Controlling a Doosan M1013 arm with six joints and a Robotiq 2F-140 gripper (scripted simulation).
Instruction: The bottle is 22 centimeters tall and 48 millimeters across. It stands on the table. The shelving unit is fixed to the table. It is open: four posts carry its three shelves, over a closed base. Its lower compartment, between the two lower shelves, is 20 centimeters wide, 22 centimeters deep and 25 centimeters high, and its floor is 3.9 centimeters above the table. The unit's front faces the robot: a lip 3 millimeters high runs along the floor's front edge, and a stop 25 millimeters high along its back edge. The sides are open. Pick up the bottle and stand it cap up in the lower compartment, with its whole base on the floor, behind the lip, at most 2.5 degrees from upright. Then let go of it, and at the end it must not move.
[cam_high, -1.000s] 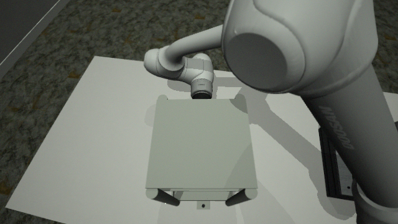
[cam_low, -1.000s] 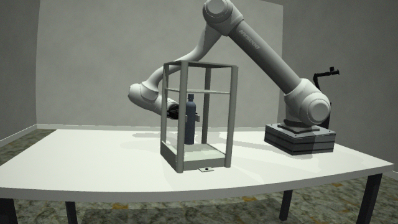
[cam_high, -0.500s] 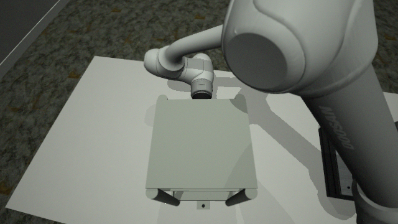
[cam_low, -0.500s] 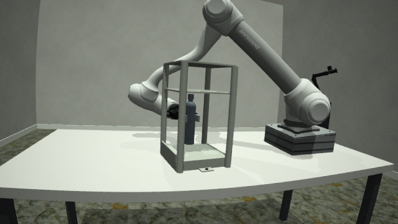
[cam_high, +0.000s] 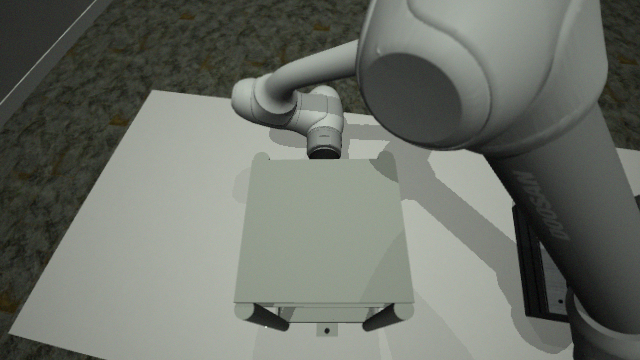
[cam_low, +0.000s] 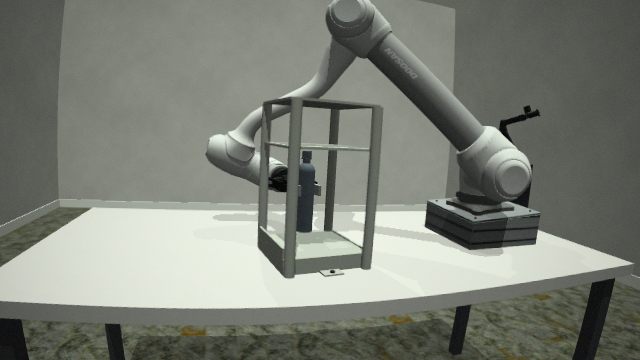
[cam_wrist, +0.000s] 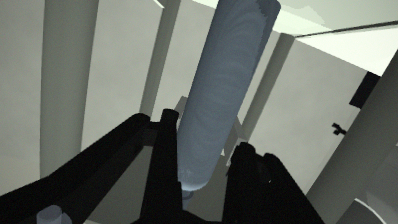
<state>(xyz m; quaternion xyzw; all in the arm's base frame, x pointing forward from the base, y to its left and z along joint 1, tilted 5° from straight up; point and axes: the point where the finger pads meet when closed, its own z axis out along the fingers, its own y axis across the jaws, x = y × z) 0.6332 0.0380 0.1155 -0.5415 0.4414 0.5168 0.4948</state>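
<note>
My hand is 1 cm past the shelving unit, 6 cm to the right of it and 3 cm below it.
</note>
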